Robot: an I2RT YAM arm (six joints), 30 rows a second.
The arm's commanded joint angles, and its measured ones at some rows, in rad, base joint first. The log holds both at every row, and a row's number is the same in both.
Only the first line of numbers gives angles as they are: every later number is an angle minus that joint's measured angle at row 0.
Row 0, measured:
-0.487 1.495 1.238 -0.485 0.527 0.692
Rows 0 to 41, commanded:
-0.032 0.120 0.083 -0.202 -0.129 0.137
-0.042 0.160 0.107 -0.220 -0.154 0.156
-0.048 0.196 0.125 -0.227 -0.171 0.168
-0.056 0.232 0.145 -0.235 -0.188 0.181
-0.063 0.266 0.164 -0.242 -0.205 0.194
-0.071 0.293 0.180 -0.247 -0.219 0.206
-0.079 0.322 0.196 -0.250 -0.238 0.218
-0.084 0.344 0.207 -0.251 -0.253 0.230
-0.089 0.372 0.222 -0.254 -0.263 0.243
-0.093 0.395 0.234 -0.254 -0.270 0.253
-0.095 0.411 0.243 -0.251 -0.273 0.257
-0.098 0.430 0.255 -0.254 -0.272 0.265
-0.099 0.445 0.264 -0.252 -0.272 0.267
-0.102 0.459 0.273 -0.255 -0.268 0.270
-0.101 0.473 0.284 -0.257 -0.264 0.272
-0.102 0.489 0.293 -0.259 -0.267 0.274
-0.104 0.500 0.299 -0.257 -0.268 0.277
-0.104 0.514 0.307 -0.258 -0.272 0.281
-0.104 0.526 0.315 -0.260 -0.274 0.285
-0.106 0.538 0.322 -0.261 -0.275 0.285
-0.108 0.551 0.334 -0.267 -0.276 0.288
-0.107 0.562 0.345 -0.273 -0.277 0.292
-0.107 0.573 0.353 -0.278 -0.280 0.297
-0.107 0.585 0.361 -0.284 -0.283 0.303
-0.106 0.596 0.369 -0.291 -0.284 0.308
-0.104 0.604 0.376 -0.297 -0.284 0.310
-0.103 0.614 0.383 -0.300 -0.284 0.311
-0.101 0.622 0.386 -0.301 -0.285 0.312
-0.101 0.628 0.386 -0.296 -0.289 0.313
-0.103 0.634 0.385 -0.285 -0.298 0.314
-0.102 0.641 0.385 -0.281 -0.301 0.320
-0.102 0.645 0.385 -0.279 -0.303 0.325
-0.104 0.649 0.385 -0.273 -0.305 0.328
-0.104 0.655 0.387 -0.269 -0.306 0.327
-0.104 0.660 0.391 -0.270 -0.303 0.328
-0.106 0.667 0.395 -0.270 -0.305 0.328
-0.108 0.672 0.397 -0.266 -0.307 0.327
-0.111 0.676 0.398 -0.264 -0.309 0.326
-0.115 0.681 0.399 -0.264 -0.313 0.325
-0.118 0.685 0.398 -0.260 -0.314 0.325
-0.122 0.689 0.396 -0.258 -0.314 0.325
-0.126 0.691 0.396 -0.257 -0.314 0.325
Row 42, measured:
-0.110 0.659 0.381 -0.245 -0.306 0.306
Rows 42 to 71, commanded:
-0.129 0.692 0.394 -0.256 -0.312 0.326
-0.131 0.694 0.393 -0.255 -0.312 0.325
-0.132 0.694 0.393 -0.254 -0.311 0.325
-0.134 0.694 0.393 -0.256 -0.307 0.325
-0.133 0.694 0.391 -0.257 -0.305 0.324
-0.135 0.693 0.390 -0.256 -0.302 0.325
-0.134 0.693 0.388 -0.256 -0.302 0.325
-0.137 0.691 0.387 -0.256 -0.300 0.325
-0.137 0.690 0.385 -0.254 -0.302 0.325
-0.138 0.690 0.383 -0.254 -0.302 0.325
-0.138 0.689 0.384 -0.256 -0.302 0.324
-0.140 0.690 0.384 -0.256 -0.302 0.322
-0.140 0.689 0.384 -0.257 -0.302 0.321
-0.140 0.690 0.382 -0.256 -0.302 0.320
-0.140 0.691 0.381 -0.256 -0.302 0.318
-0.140 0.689 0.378 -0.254 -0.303 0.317
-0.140 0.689 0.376 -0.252 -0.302 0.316
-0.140 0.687 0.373 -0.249 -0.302 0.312
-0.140 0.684 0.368 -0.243 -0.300 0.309
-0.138 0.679 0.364 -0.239 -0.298 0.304
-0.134 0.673 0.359 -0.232 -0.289 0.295
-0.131 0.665 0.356 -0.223 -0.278 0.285
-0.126 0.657 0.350 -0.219 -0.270 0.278
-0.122 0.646 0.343 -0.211 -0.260 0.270
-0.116 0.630 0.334 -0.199 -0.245 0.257
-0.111 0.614 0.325 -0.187 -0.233 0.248
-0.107 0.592 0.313 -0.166 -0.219 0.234
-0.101 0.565 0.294 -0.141 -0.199 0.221
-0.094 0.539 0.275 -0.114 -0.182 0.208
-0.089 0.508 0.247 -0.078 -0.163 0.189
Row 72, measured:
-0.106 0.597 0.285 -0.150 -0.240 0.242
